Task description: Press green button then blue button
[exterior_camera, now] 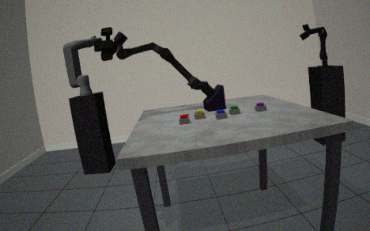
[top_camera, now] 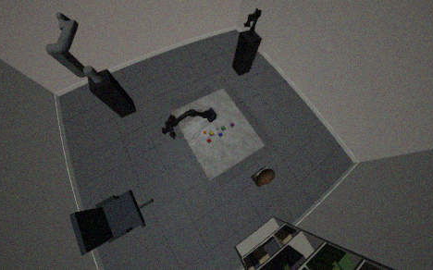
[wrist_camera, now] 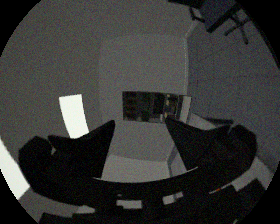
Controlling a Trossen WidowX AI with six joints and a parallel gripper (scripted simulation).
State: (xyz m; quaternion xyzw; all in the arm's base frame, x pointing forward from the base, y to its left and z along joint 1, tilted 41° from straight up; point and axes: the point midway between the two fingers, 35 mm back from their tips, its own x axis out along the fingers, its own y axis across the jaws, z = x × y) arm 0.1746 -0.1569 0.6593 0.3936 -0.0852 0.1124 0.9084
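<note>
Right now the green button is 63 cm to the left of my gripper tip and 44 cm below it. Round my gripper tip: yellow button 45 cm to the left, 44 cm below; then small orange block 47 cm below, 38 cm to the left, 6 cm behind; then red button 44 cm below, 37 cm to the left, 7 cm ahead.
</note>
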